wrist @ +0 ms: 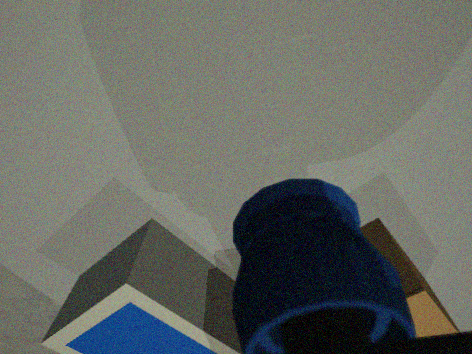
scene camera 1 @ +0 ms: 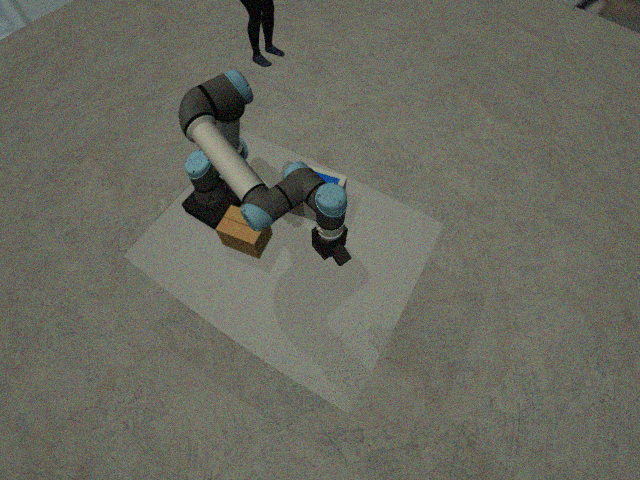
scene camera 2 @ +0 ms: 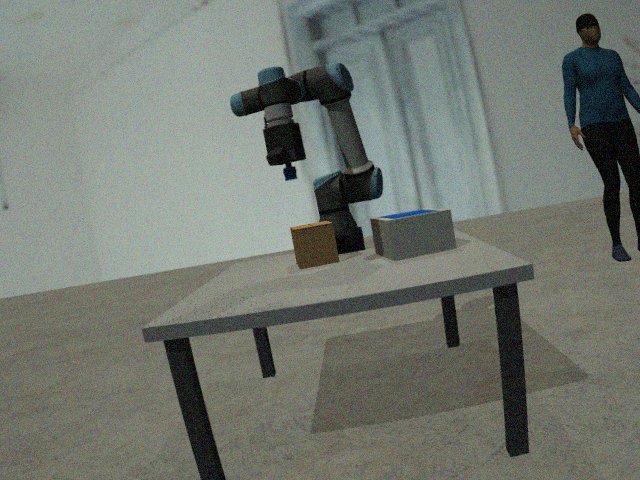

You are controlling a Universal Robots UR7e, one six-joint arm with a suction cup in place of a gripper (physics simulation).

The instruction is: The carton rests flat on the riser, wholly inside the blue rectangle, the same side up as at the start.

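Frame: origin at the arm's base, x left, y back, z up, level; millimetres.
Seen in the pictures: hand, tool point: [wrist: 295,233] [scene camera 2: 291,179]; arm's base, link origin: [scene camera 1: 211,193] [scene camera 2: 338,233].
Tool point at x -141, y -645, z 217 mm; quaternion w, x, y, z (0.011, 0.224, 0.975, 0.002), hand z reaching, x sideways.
Note:
Offsets run from my tool point to a thing's top centre.
The orange-brown carton {dx +36, dy +391, dz -153 mm} [scene camera 1: 238,231] [scene camera 2: 315,245] [wrist: 429,315] stands on the table beside the arm's base, apart from the riser. The grey riser {dx +344, dy +227, dz -163 mm} [scene camera 2: 416,240] [wrist: 167,260] has a pale top rim and bears the blue rectangle {dx +344, dy +227, dz -163 mm} [scene camera 1: 327,177] [scene camera 2: 410,213] [wrist: 135,332]. In scene camera 1 the arm hides most of the riser. No carton is on the visible part of the rectangle. My suction gripper [scene camera 2: 290,173] [wrist: 300,220] is open, with nothing on its dark blue cup. It hangs high above the table, higher than carton and riser. The cup is hidden in scene camera 1.
The arm's dark base [scene camera 1: 204,206] [scene camera 2: 349,238] stands on the table [scene camera 1: 398,222] [scene camera 2: 336,305] close behind the carton. The forearm passes above the carton and riser in scene camera 1. A person [scene camera 1: 260,31] [scene camera 2: 599,93] stands on the floor beyond the table.

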